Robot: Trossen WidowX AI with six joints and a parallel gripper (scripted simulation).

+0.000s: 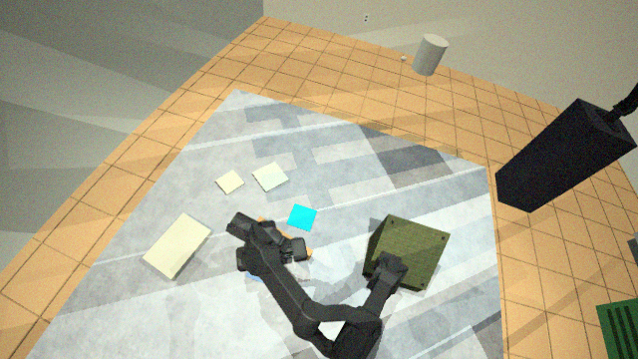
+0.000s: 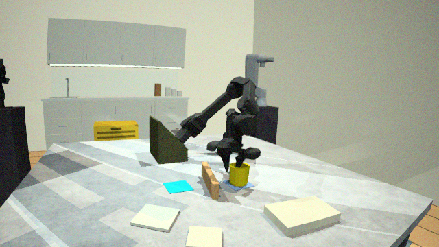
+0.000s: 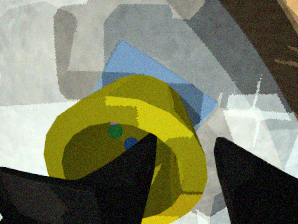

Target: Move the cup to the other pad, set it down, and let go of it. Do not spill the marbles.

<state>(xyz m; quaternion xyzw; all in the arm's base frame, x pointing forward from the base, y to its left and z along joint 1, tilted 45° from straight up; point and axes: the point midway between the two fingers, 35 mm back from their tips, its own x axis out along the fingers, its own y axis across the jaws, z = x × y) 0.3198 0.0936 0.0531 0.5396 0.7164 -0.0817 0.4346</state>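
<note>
My gripper tip is 2 cm short of the yellow cup and 2 cm to the right of it. From my gripper tip the other things lie so: light blue pad 2 cm ahead, 2 cm to the left, 5 cm below; then wooden bar 9 cm to the right, 2 cm below; then cyan pad 2 cm behind, 19 cm to the right, 5 cm below.
</note>
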